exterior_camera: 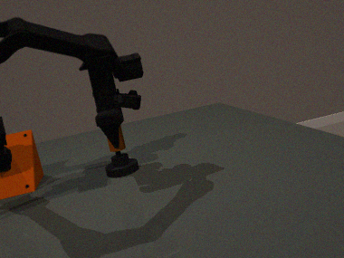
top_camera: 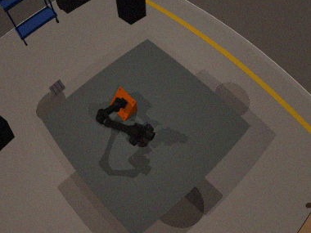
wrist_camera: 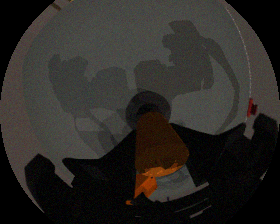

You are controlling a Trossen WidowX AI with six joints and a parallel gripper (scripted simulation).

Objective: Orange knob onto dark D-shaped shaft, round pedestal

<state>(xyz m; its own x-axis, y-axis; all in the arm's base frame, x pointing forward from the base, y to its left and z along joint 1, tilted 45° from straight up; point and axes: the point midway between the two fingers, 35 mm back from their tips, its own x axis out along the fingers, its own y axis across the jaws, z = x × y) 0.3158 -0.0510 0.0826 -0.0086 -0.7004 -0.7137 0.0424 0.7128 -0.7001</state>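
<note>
The knob lies 2 cm above my gripper tip. Also, from my gripper tip: dark pedestal (4 cm below).
</note>
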